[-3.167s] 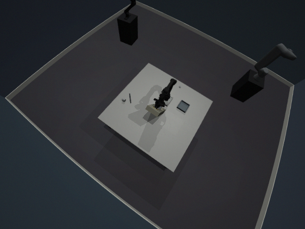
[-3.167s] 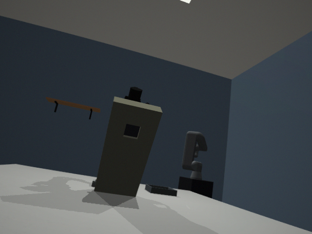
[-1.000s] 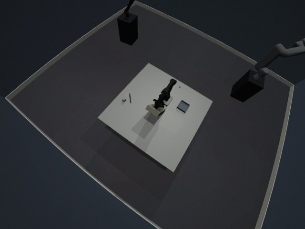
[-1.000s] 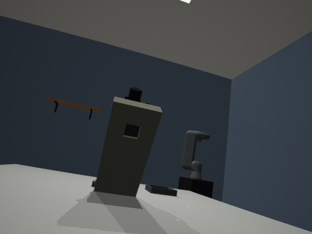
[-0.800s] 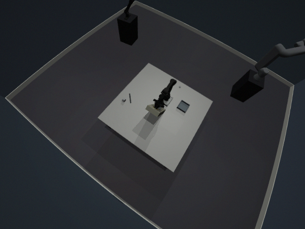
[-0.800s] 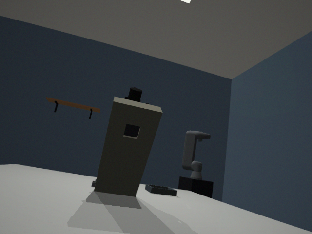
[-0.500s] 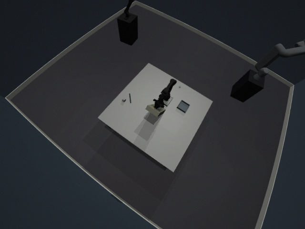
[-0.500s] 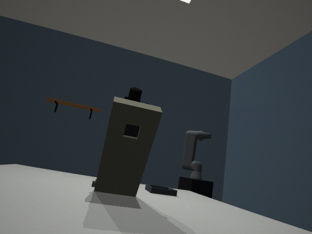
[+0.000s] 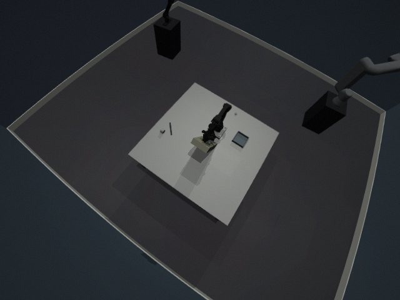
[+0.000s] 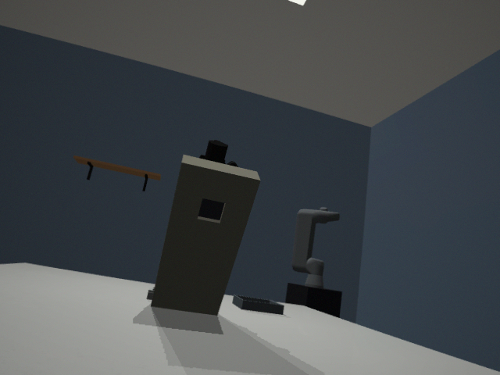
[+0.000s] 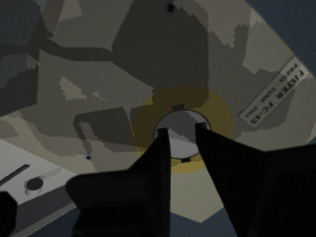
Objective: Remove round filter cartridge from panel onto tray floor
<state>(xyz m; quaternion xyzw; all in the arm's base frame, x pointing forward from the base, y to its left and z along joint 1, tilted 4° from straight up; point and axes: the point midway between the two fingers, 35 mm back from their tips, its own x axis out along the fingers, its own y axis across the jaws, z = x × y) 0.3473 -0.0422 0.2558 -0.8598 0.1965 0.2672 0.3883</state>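
My gripper tip is now 10 mm short of the round filter cartridge and 10 mm above it. From my gripper tip the other things lie so: square tray (370 mm behind, 340 mm to the left, 270 mm below); then small white piece (510 mm to the right, 260 mm below, 30 mm behind).
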